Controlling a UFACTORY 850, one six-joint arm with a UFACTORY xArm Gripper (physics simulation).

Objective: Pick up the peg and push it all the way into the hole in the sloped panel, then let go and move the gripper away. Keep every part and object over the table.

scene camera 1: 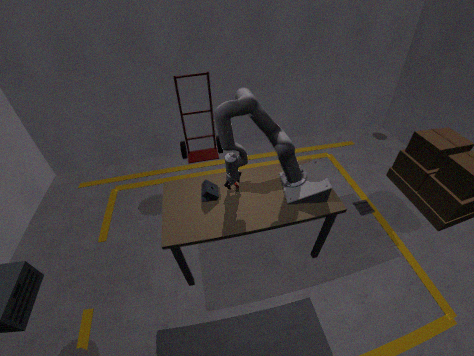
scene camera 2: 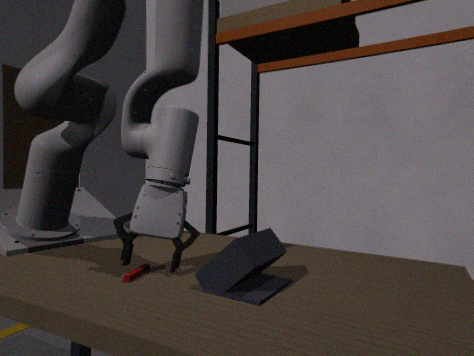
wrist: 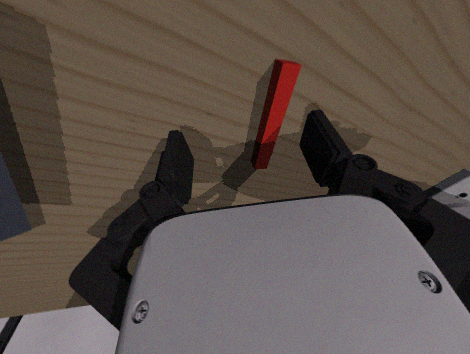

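Note:
A red square-sided peg lies flat on the wooden table. My gripper is open and empty, pointing down a little above the table. In the wrist view the peg's near end lies between the lines of the two fingers, closer to the right finger, and its far end reaches beyond the fingertips. The dark blue-grey block with the sloped panel stands beside the gripper. Its hole is hidden in scene camera 2.
The arm's base plate stands on the table, on the peg's other side from the panel block. A red hand truck stands behind the table. Brown boxes are stacked to the right. A shelf rack stands behind the table.

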